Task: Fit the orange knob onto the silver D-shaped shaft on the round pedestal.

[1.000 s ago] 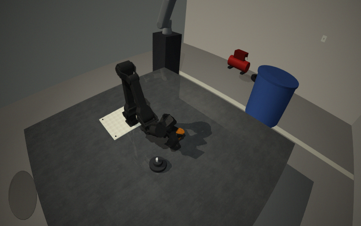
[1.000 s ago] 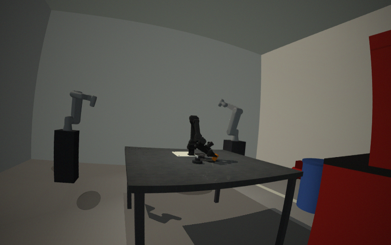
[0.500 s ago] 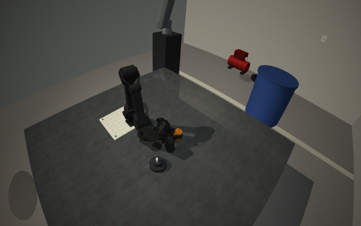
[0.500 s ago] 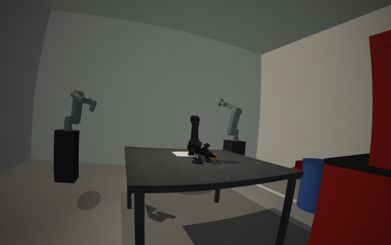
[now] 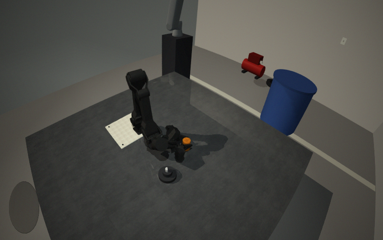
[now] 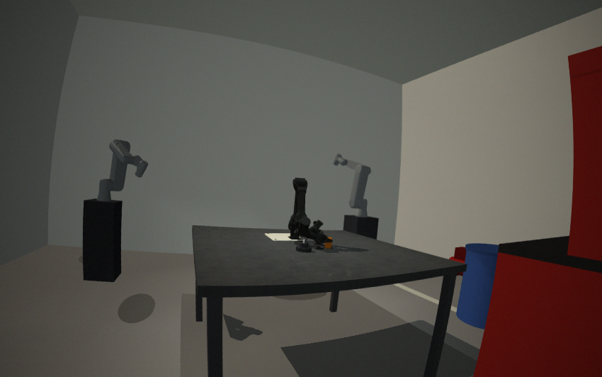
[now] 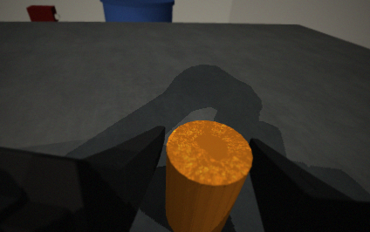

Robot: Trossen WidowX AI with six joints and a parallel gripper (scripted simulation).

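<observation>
My gripper tip is 1 cm past the orange knob and 2 cm to the left of it. From my gripper tip the other things lie so: round black pedestal (6 cm ahead, 20 cm to the right, 1 cm below).
</observation>
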